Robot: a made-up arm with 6 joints.
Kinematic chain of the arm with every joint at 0, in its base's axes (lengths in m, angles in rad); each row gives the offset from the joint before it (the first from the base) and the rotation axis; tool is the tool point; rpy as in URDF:
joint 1: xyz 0 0 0.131 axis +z
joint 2: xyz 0 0 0 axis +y
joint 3: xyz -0.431 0 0.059 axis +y
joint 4: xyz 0.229 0 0.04 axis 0.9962 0 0.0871
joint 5: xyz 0 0 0 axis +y
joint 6: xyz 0.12 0 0.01 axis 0.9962 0 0.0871
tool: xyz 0 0 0 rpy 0 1.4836 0
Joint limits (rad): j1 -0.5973..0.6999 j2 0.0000..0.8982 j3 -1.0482..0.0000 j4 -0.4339..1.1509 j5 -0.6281..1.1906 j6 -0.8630..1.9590
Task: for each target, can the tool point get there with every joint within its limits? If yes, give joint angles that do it. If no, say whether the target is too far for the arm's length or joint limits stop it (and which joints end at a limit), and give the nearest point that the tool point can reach.
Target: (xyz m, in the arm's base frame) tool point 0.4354 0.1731 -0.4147
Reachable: no: joint limits stop it (at a limit: joint 1, joint 2, joint 3) | nearest point -0.0850 0.1217 0.1422 | short by 0.764 m
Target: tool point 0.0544 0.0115 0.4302
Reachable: yes | joints 0.0414 0.8248 -0.8106 0.0930 0.9721 0.6291
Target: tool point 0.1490 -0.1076 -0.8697
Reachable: no: too far | nearest point -0.1021 -0.1090 0.1237 | short by 1.025 m
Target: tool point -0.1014 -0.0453 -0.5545
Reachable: no: joint limits stop it (at a limit: joint 2, joint 3, joint 5) | nearest point -0.1353 -0.0604 0.1223 | short by 0.678 m
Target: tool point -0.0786 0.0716 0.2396
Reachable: yes | joints -0.0853 0.2736 -0.0795 0.9063 0.7461 1.3051
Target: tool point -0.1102 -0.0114 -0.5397
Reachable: no: joint limits stop it (at a limit: joint 2, joint 3, joint 5) | nearest point -0.1474 -0.0152 0.1223 | short by 0.663 m
